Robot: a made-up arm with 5 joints.
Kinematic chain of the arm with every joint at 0, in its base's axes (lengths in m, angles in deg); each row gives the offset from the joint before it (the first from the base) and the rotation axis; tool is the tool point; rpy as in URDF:
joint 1: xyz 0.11 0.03 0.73 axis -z
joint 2: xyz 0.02 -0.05 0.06 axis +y
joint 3: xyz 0.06 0 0.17 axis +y
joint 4: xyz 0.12 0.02 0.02 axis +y
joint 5: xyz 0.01 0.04 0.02 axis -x
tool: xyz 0.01 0.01 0.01 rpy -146.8 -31 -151.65
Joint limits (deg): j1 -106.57..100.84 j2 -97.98..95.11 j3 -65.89..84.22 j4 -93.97..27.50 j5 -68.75..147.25
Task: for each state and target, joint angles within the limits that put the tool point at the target. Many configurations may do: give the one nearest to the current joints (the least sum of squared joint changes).
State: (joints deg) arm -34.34 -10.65 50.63 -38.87 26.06
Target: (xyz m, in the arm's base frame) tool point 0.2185 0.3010 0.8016
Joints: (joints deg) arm -63.62 41.30 14.60 -25.78 23.99
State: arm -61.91 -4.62 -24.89 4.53 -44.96
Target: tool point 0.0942 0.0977 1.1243
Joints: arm -93.76 -14.32 -48.06 24.11 -39.61
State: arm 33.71 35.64 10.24 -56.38 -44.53
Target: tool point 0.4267 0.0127 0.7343
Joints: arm 5.03 67.46 -11.86 -30.25 -42.93
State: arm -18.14 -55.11 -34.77 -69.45 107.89
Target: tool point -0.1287 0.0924 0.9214
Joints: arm 10.53 -90.91 -31.49 -85.18 101.98
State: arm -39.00 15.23 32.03 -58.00 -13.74
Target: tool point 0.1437 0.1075 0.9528
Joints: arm -54.54 -33.03 66.59 -74.76 -12.93
